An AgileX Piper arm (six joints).
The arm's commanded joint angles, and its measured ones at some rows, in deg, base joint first. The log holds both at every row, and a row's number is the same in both.
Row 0, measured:
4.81, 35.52, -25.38, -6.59, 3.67, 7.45
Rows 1 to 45, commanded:
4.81, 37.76, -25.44, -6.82, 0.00, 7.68
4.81, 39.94, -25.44, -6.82, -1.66, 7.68
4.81, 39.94, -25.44, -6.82, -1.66, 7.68
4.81, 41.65, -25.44, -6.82, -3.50, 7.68
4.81, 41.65, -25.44, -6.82, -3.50, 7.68
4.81, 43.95, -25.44, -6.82, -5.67, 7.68
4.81, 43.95, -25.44, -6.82, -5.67, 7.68
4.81, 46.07, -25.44, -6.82, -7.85, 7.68
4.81, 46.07, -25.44, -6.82, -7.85, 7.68
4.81, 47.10, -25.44, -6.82, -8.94, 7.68
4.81, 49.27, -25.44, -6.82, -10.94, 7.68
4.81, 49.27, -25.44, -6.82, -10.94, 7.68
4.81, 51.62, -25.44, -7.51, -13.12, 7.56
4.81, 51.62, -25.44, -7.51, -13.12, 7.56
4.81, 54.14, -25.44, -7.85, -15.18, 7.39
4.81, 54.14, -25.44, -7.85, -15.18, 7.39
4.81, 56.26, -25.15, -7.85, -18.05, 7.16
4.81, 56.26, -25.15, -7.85, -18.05, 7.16
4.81, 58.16, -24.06, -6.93, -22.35, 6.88
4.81, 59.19, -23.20, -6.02, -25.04, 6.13
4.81, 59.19, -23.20, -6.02, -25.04, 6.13
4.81, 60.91, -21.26, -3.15, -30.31, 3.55
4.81, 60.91, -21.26, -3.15, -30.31, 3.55
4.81, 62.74, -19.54, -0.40, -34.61, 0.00
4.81, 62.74, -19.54, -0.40, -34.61, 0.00
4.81, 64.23, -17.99, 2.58, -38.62, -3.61
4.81, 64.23, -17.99, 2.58, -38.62, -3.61
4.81, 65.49, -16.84, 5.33, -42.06, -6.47
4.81, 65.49, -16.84, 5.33, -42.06, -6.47
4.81, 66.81, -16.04, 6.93, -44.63, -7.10
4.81, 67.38, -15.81, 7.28, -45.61, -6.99
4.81, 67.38, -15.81, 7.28, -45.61, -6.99
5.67, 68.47, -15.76, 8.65, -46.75, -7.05
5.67, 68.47, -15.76, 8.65, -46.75, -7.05
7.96, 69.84, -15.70, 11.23, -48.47, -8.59
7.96, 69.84, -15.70, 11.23, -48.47, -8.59
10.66, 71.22, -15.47, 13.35, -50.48, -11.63
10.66, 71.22, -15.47, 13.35, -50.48, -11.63
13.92, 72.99, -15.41, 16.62, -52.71, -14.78
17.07, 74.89, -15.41, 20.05, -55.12, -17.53
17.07, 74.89, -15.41, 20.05, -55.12, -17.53
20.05, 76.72, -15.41, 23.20, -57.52, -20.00
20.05, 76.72, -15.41, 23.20, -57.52, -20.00
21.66, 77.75, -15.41, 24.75, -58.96, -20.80
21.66, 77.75, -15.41, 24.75, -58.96, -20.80
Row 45, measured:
18.28, 75.63, -15.41, 20.34, -54.60, -17.02
